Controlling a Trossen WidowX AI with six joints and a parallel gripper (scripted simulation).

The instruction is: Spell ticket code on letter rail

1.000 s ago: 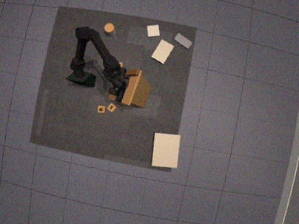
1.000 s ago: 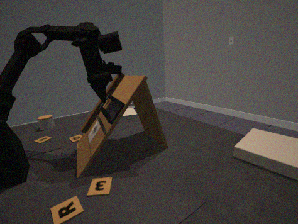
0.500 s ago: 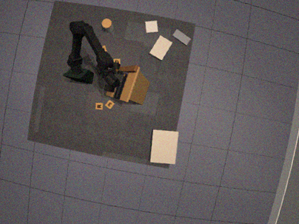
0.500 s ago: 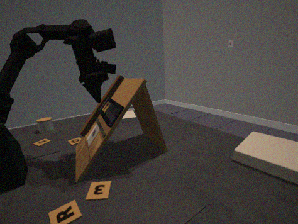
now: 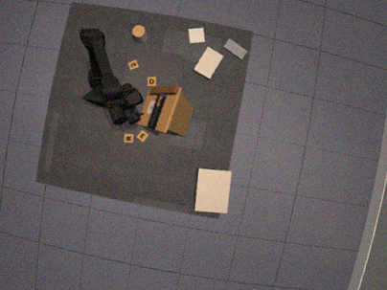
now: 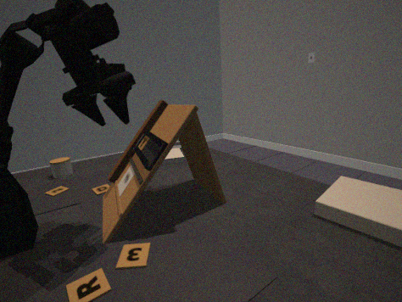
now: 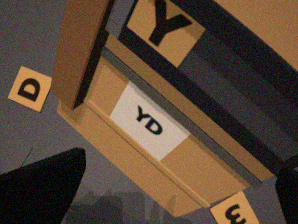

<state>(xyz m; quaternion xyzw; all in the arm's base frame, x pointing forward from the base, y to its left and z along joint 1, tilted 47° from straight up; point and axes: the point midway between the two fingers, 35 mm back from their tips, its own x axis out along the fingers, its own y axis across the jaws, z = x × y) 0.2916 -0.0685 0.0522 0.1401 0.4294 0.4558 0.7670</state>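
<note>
My gripper tip is 230 mm above the letter tile d, 200 mm to the right of it and 70 mm past it. The rest, counted from my gripper tip: white ticket 150 mm below, 30 mm to the left, 10 mm ahead; letter tile 230 mm below, 160 mm to the right, 10 mm behind; cream slab 430 mm to the left, 250 mm ahead, 230 mm below.
</note>
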